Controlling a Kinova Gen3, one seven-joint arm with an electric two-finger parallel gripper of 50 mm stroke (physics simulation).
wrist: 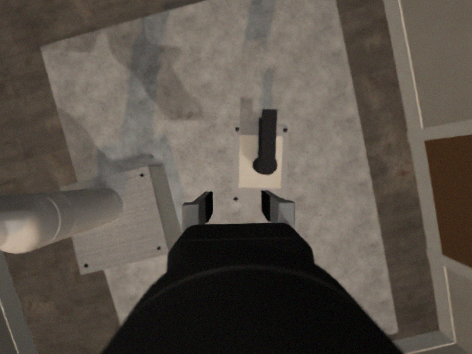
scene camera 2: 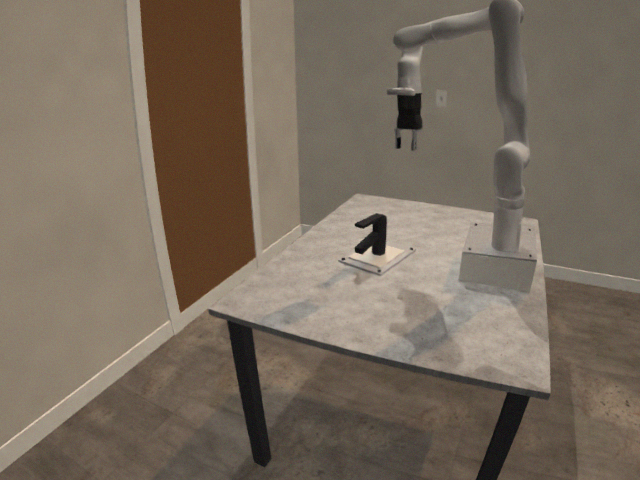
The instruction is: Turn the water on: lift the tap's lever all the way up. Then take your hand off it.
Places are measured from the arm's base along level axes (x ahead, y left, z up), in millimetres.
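Where they show: gripper, fingertip midpoint: (wrist: 237, 201) (scene camera 2: 406, 149); arm's base, link origin: (wrist: 105, 205) (scene camera 2: 505, 245).
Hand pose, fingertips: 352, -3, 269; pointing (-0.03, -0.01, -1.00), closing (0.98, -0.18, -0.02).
Observation:
Things, the pixels of their top centre, and the offset from my fingertips, as dx, dy, dz. "pt": a spot on its surface instead. Level surfaces: height alone.
- black tap, surface spot: (wrist: 265, 166) pt +70, +21, -234
- pale base plate, surface spot: (wrist: 248, 175) (scene camera 2: 392, 252) pt +33, -1, -367
- spout, top centre: (wrist: 265, 137) (scene camera 2: 368, 236) +90, +92, -281
- grey table, surface height: dz -380
A black tap (scene camera 2: 379, 240) (wrist: 265, 166) stands upright on a pale base plate (scene camera 2: 396, 253) (wrist: 248, 175). Its flat lever (scene camera 2: 368, 221) (wrist: 269, 130) runs out from the top of the post, above the spout (scene camera 2: 366, 243). In the scene view the lever slopes less steeply than the spout, with a gap between them that widens towards their free ends. In the wrist view the lever covers most of the spout. My gripper (scene camera 2: 406, 147) (wrist: 237, 201) is open and empty, pointing down. It hangs high above the table, well above the tap and touching nothing.
The tap's plate lies on a grey table (scene camera 2: 330, 310) (wrist: 320, 225). The arm's box-shaped base (scene camera 2: 496, 270) (wrist: 120, 220) stands on the table, right of the tap in the scene view. A brown door (scene camera 2: 201, 155) and walls are beyond the table.

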